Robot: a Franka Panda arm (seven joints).
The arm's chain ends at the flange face. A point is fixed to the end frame.
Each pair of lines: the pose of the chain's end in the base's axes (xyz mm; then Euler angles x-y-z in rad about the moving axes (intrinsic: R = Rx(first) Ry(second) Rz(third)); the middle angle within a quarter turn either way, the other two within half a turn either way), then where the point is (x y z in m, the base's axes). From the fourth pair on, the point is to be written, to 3 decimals.
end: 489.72, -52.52, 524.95, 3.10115, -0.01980, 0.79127
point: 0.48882 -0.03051 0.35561
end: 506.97, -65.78, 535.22, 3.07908, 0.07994, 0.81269
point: 0.52345 -0.04752 0.36623
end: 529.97, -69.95, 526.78, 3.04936, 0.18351, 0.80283
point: 0.56340 -0.05646 0.35986
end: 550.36, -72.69, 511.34, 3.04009, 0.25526, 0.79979
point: 0.595 -0.060 0.347
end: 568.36, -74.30, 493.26, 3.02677, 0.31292, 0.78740
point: 0.622 -0.064 0.332
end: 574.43, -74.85, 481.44, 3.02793, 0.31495, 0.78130
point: 0.629 -0.064 0.320
